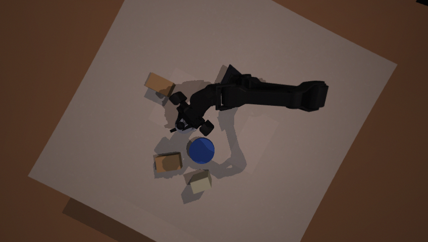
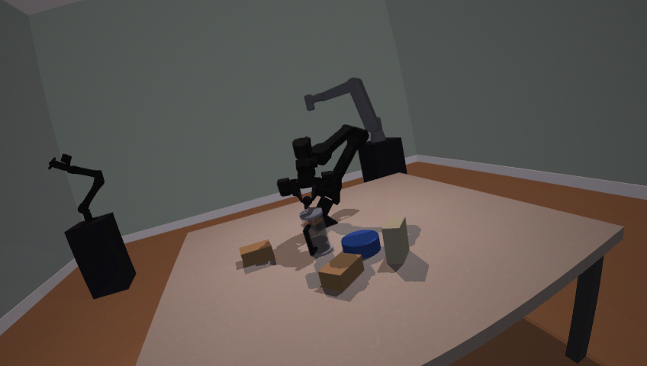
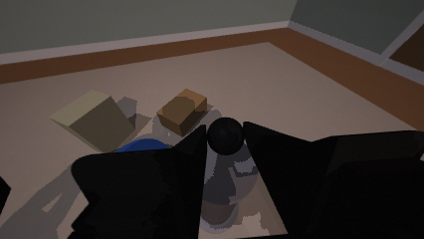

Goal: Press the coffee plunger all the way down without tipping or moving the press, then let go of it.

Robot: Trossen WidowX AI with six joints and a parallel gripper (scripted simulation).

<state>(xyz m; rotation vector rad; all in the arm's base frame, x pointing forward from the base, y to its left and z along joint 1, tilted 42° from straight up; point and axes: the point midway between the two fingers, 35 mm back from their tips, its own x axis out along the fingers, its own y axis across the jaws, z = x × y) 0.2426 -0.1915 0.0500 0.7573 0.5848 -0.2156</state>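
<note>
The coffee press lies 10 cm below my gripper tip. The rest, counted from my gripper tip: beige box 20 cm ahead, 17 cm to the left, 13 cm below.
</note>
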